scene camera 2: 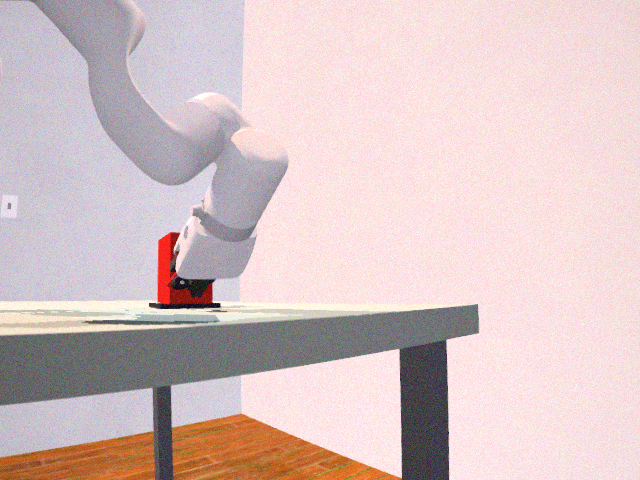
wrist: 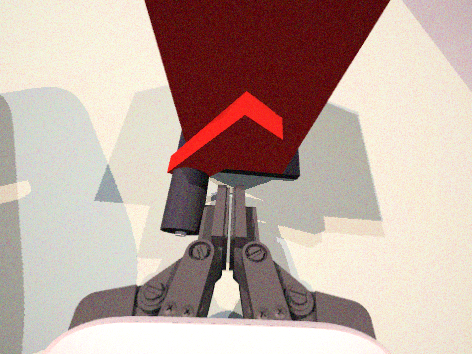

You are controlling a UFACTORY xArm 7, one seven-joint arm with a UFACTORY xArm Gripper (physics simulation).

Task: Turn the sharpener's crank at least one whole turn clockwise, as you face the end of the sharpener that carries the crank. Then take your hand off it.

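Frame: origin at the arm's base, x ahead, y left, z up, level; millimetres.
Seen in the pictures: gripper, fingertip midpoint: [scene camera 2: 194, 289] [wrist: 230, 202].
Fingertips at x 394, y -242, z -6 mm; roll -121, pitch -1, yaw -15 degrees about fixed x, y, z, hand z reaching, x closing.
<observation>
A point is followed by its place in that frame.
The red sharpener [scene camera 2: 164, 271] {z 27, x 387, y -153 mm} [wrist: 260, 45] {z 73, x 410, y -210 mm} stands upright on its dark base [scene camera 2: 155, 305] {z -33, x 373, y -149 mm} [wrist: 294, 170] {z -29, x 455, y -219 mm}. Its crank arm [wrist: 207, 130] shows bright red along its upper edge and slopes down to the left in the wrist view. The dark cylindrical crank handle [scene camera 2: 179, 283] {z 3, x 359, y -255 mm} [wrist: 185, 200] {z 16, x 369, y -242 mm} sticks out toward the camera from the arm's lower left end. My gripper [scene camera 2: 197, 291] {z -6, x 394, y -242 mm} [wrist: 230, 202] {z -6, x 394, y -242 mm} is shut and empty, pointing down at the crank end, low over the table. The handle is close beside the left finger in the wrist view; whether they touch is unclear.
The table [scene camera 2: 310, 333] {z -51, x 320, y -562 mm} [wrist: 65, 45] {z -37, x 256, y -13 mm} carries the sharpener, and its right edge and corner show in the scene view. Shadows of the arm and sharpener fall across the top. A pink wall [scene camera 2: 439, 155] stands behind the table's right side.
</observation>
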